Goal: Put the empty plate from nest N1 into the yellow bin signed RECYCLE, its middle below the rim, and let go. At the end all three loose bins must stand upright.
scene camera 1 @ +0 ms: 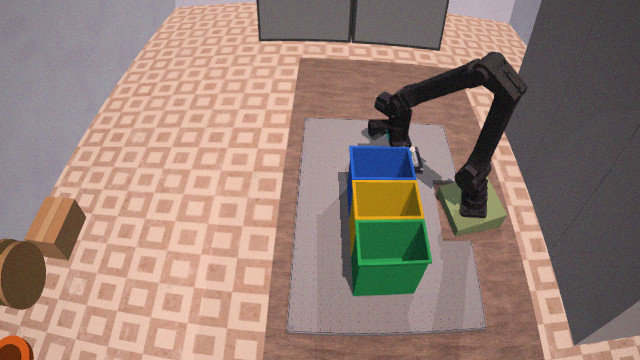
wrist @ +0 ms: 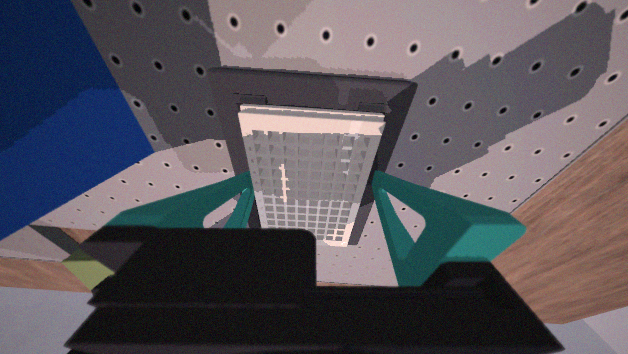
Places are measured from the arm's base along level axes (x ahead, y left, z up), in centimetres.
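Pixels of known places: gripper, fingertip midpoint: (wrist: 314, 177); arm's base at its link origin: (scene camera 1: 473, 202).
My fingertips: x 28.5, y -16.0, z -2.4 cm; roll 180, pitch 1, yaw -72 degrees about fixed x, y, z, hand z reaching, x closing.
Ahead of a thing's pixels: the offset from my fingertips to its top centre. "spot": to the spot under its first point. Level surfaces: height alone.
The white gridded plate {dx -1.3, dy +0.1, dz +1.3 cm} (scene camera 1: 413, 154) (wrist: 307, 167) lies flat in the dark nest {spot: dx -8.5, dy +2.6, dz +0.6 cm} (scene camera 1: 420, 164) (wrist: 310, 84) beside the blue bin. Its wells look empty; no N1 mark is readable. My gripper (wrist: 314, 177) is open and empty, with its teal fingertips on either side of the plate in the wrist view. Their height over it is hard to tell. In the scene view the fingertips are mostly hidden behind the arm and blue bin. The yellow bin {dx +0.6, dy +33.8, dz +16.7 cm} (scene camera 1: 386, 198) stands upright between the other two bins; its sign does not show.
The blue bin {dx +3.9, dy +21.0, dz +16.7 cm} (scene camera 1: 382, 162) (wrist: 65, 95) stands upright close to the nest. The green bin {dx -2.7, dy +46.7, dz +16.7 cm} (scene camera 1: 385, 278) stands upright at the row's near end. All three stand on the grey perforated board {dz -1.3 cm} (scene camera 1: 320, 300) (wrist: 350, 55). The arm's base is on a green block (scene camera 1: 462, 227).
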